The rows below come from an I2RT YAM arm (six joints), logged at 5 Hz.
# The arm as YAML. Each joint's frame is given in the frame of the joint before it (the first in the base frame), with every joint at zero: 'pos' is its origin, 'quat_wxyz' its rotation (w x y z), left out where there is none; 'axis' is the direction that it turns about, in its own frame. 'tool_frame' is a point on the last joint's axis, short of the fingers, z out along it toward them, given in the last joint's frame.
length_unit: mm
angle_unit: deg
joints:
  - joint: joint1
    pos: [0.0, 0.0, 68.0]
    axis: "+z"
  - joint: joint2
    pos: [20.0, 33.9, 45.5]
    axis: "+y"
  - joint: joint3
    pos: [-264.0, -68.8, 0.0]
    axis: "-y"
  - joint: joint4
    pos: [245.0, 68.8, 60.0]
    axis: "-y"
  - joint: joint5
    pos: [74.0, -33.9, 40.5]
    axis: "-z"
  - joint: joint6
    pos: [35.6, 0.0, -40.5]
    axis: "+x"
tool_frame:
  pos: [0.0, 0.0, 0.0]
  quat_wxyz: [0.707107, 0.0, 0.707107, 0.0]
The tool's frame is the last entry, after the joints.
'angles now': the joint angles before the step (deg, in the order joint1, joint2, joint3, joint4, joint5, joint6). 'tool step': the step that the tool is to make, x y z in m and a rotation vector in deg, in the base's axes. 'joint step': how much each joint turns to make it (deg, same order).
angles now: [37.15, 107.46, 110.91, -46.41, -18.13, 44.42]
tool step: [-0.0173, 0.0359, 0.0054, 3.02, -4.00, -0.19]
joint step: [5.59, 0.51, 0.01, 6.50, 4.59, 3.65]
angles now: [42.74, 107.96, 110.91, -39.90, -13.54, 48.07]
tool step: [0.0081, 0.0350, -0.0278, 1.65, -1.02, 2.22]
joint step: [2.51, 5.25, 0.01, 7.26, -0.04, 0.58]
